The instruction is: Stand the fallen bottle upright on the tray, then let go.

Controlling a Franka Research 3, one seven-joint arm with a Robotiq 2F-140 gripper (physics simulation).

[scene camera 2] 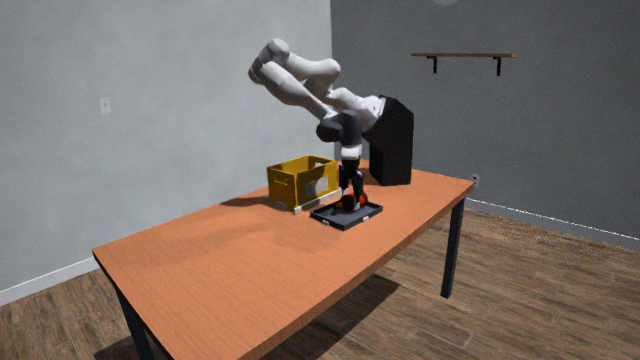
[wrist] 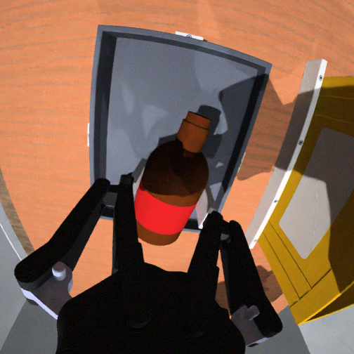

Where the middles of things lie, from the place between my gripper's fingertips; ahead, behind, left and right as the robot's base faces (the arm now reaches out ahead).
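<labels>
The white strip (wrist: 309, 89) is 160 mm to the right of my hand and 10 mm below it, while the brown bottle (wrist: 175, 173) is 20 mm above my hand and 10 mm ahead of it.
</labels>
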